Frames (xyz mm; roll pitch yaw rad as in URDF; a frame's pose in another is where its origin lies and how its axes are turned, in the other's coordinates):
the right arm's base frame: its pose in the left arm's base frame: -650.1 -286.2 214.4 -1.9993 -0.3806 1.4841
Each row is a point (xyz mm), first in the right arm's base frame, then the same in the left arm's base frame.
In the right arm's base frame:
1: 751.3 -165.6 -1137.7
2: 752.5 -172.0 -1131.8
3: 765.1 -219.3 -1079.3
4: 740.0 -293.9 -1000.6
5: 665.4 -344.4 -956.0
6: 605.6 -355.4 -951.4
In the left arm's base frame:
1: 352.7 94.4 1072.2
2: 344.6 94.9 1075.8
3: 277.8 104.6 1100.2
4: 172.5 77.2 1123.5
5: 104.3 3.4 1121.2
6: 90.5 -54.1 1106.5

